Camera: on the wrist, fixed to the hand. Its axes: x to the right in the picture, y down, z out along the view.
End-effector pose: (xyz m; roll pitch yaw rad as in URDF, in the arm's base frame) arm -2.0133 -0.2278 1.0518 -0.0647 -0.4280 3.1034
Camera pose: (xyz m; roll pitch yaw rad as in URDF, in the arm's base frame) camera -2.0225 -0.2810 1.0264 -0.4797 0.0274 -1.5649
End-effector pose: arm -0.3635 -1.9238 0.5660 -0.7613 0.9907 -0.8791
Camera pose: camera -0.3752 -1.8716 0.5395 1.0628 0.3162 1.3327
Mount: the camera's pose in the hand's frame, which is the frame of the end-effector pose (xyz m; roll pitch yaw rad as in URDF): -0.0040 0.0551 -0.0226 -0.0555 -0.0580 1.6223
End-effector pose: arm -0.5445 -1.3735 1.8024 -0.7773 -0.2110 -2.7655
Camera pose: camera -0.5429 -1.3981 1.7480 -0.2874 0.7130 -1.3107
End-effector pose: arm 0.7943 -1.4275 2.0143 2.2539 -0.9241 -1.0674
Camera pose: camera 0.7561 -1.3939 2.0455 -2.0839 -0.4147 2.9024
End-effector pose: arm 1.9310 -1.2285 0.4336 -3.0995 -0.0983 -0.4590
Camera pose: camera 1.9008 -1.2761 0.4534 -3.1006 0.1046 -2.0714
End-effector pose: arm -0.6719 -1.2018 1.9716 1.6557 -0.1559 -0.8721
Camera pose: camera -0.6665 -1.1805 2.0271 -2.2243 -1.3192 2.8780
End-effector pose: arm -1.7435 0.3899 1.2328 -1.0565 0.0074 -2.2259
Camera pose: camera -1.7349 0.3889 1.1737 0.0406 0.9956 -0.5490
